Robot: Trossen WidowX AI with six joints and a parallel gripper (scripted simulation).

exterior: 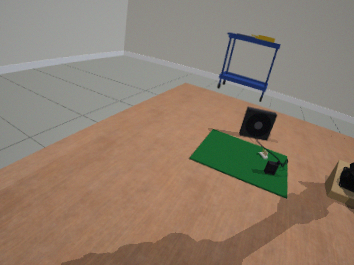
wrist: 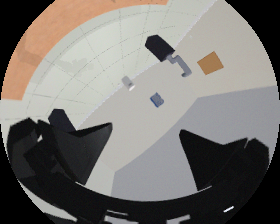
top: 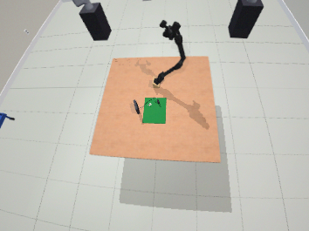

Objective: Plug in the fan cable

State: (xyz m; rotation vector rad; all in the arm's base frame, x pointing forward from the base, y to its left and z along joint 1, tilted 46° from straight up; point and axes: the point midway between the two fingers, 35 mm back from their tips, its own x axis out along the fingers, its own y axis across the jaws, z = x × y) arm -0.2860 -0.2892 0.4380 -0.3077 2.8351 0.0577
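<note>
Right now the dark fan plug is 58 cm ahead of my gripper tip, 54 cm below it and 6 cm to the right of it. From my gripper tip the other things lie so: black fan (67 cm ahead, 50 cm below, 27 cm to the right); white four-pin fan header (61 cm ahead, 56 cm below, 15 cm to the right); green board (67 cm ahead, 58 cm below, 9 cm to the right).
</note>
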